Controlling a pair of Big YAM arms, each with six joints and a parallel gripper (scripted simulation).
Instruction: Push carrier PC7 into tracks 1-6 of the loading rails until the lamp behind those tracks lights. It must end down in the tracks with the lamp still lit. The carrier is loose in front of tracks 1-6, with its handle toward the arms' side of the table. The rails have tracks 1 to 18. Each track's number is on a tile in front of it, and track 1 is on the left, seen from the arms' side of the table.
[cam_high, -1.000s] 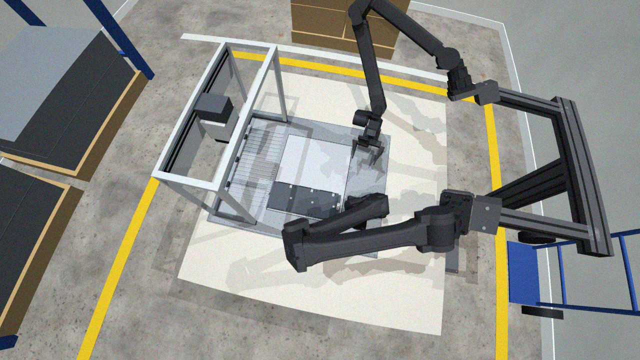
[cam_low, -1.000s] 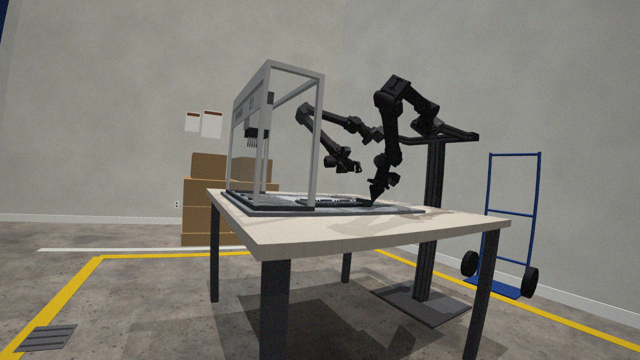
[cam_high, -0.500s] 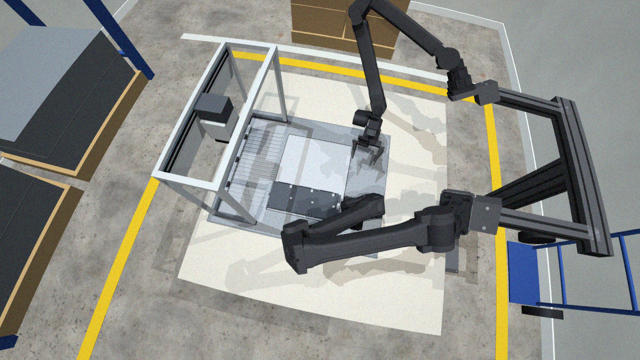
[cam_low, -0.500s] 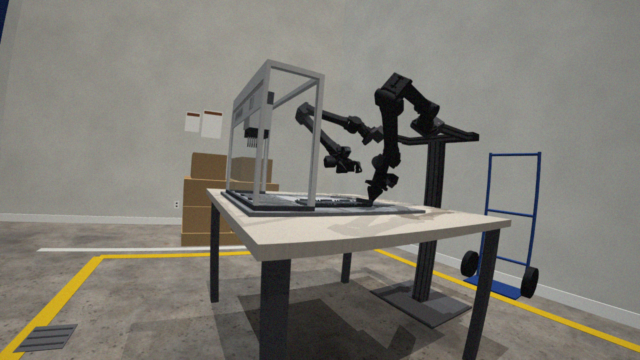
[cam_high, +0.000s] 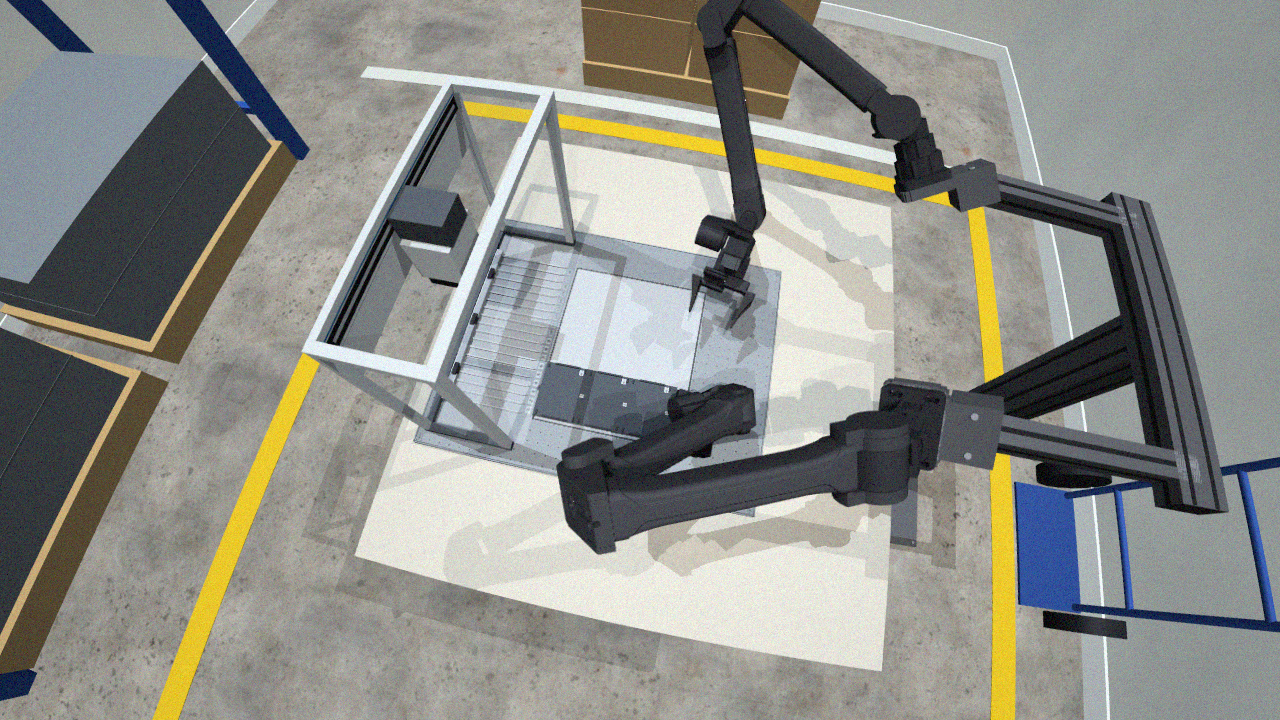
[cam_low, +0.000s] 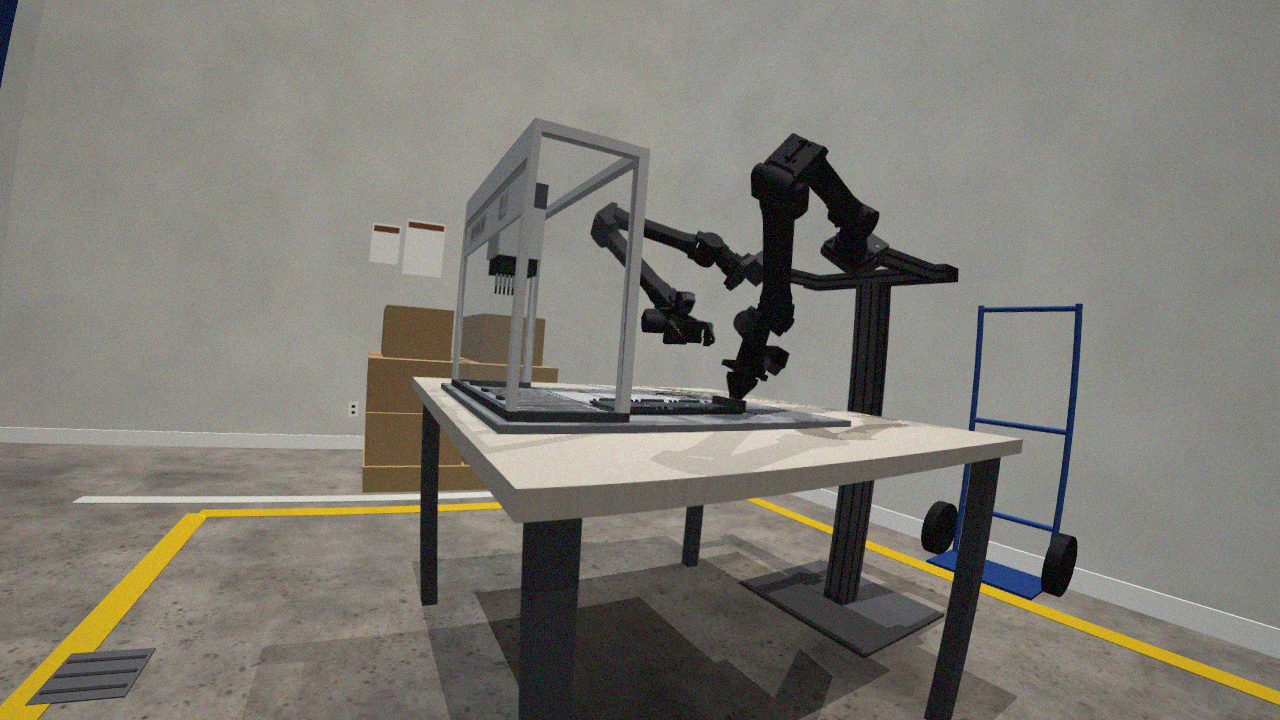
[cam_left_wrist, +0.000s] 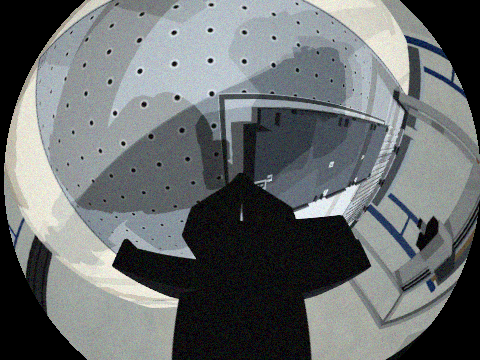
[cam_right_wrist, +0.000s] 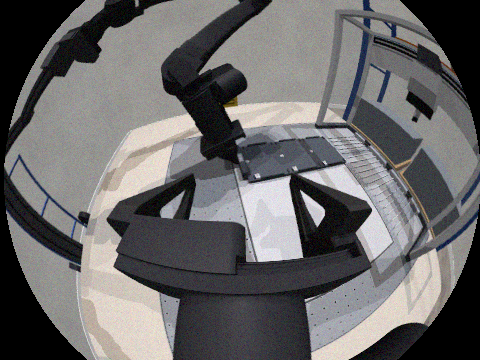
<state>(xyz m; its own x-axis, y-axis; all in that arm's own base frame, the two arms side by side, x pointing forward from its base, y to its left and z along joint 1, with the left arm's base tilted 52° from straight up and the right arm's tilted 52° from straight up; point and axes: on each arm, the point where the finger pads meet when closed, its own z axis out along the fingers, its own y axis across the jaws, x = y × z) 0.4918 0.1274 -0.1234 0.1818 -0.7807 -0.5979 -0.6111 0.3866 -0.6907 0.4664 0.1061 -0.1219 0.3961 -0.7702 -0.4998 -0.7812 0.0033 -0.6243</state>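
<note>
My left hand is 170 mm short of the carrier PC7 and 10 mm to the right of it. From my left hand the other things lie so: tool head: 520 mm ahead, 100 mm to the right, 330 mm above.
</note>
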